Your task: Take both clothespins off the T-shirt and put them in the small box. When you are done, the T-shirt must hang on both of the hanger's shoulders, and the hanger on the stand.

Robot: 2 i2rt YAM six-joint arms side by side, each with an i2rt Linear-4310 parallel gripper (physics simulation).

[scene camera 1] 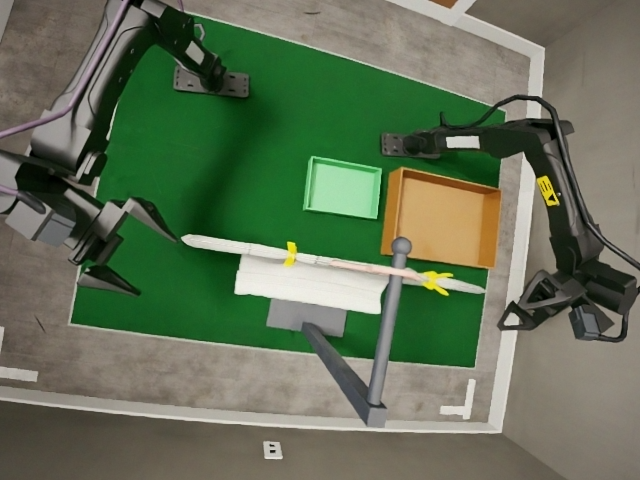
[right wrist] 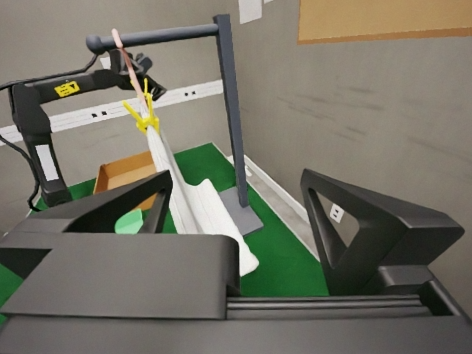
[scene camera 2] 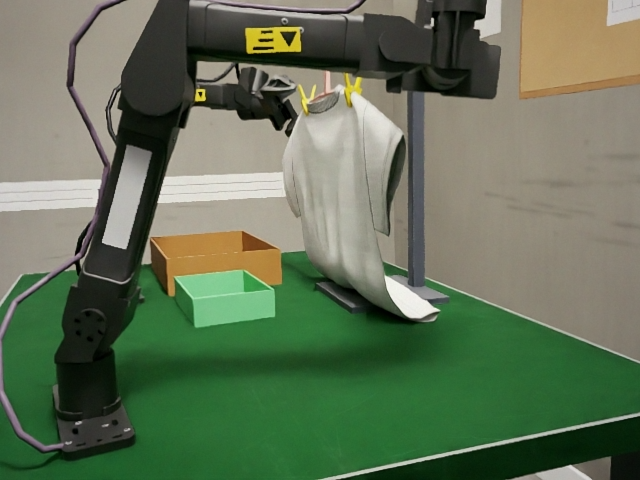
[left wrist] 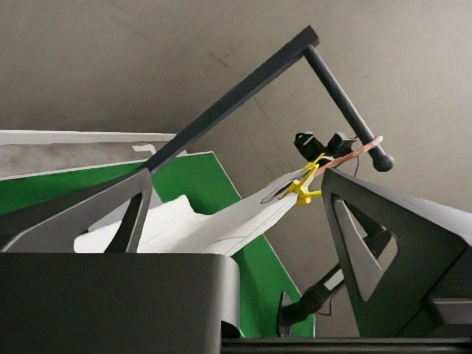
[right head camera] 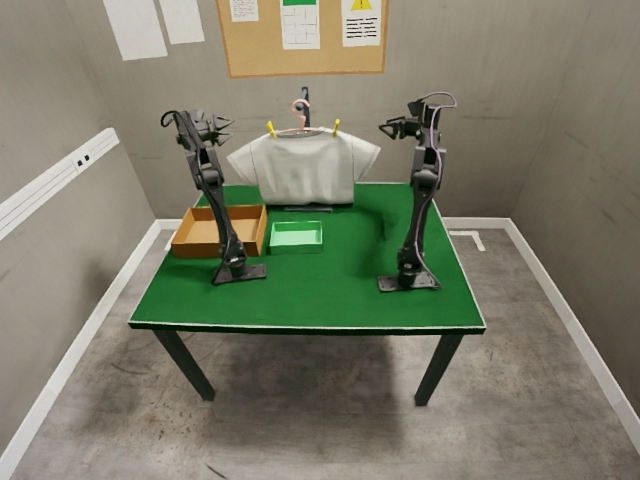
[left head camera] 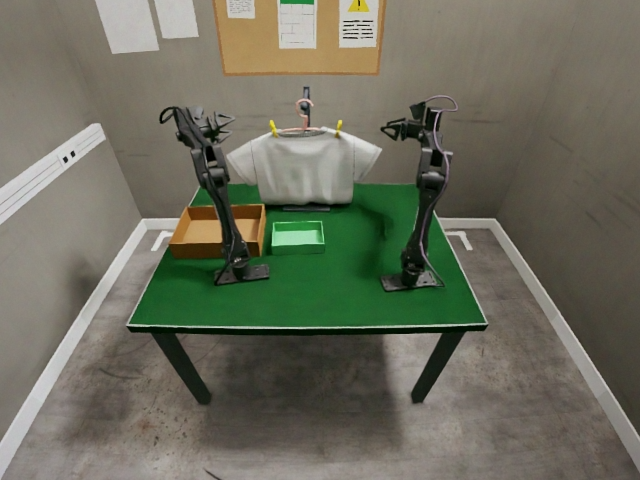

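A white T-shirt (left head camera: 305, 170) (right head camera: 305, 170) (scene camera 1: 310, 284) (scene camera 2: 336, 170) hangs on the pink hanger (left head camera: 305, 121) (left wrist: 345, 159) (right wrist: 131, 70), whose hook is over the arm of the grey stand (scene camera 2: 416, 196) (left wrist: 240, 95) (right wrist: 232, 110). One yellow clothespin (left head camera: 273, 128) (scene camera 1: 436, 282) clips the left shoulder in the left head view, another clothespin (left head camera: 338, 128) (scene camera 1: 291, 253) the right. The small green box (left head camera: 298, 248) (scene camera 1: 341, 212) (scene camera 2: 235, 310) is empty. My left gripper (left head camera: 231, 128) (left wrist: 236, 177) and right gripper (left head camera: 386, 130) (scene camera 1: 157, 267) (right wrist: 237, 172) are open and empty, beside opposite sleeves.
A larger brown box (left head camera: 206, 251) (scene camera 1: 391, 211) (scene camera 2: 224, 263) stands beside the green one, behind the left arm in the left head view. The stand's base (scene camera 1: 330, 317) (right wrist: 242, 215) is under the shirt. A corkboard (left head camera: 258, 64) is on the back wall.
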